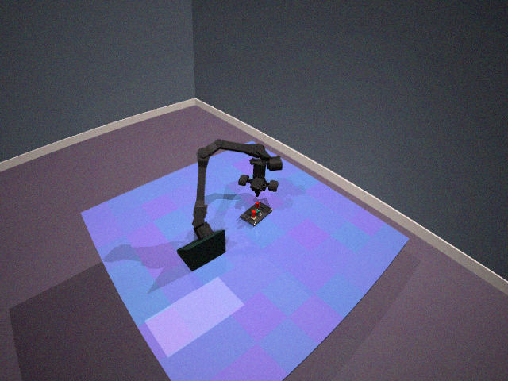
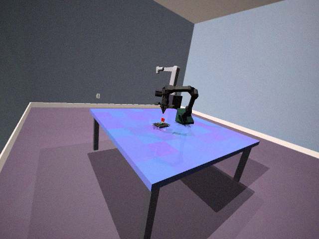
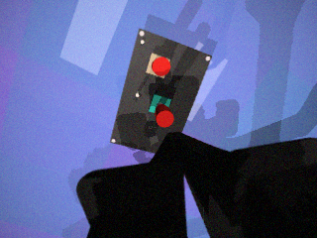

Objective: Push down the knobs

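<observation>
Right now my gripper tip is 60 mm above the red knob.
</observation>
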